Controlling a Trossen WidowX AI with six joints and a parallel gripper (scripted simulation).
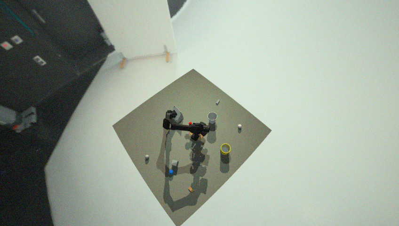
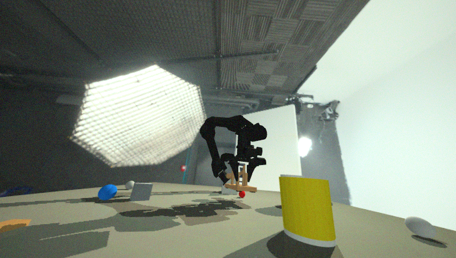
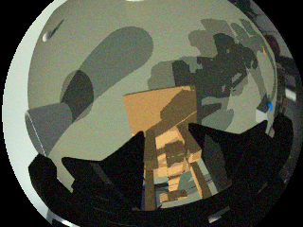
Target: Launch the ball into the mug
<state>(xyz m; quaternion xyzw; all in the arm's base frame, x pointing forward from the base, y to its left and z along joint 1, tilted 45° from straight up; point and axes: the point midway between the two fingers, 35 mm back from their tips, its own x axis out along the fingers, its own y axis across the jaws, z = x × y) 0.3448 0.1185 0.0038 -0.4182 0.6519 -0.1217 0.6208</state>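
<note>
Now: the red ball 180 mm behind my gripper tip and 60 mm below it. Round my gripper tip: grey mug 60 mm behind, 210 mm to the left, 50 mm below; then yellow mug 270 mm ahead, 110 mm to the left, 50 mm below; then wooden catapult 60 mm behind, 20 mm to the right, 20 mm above.
</note>
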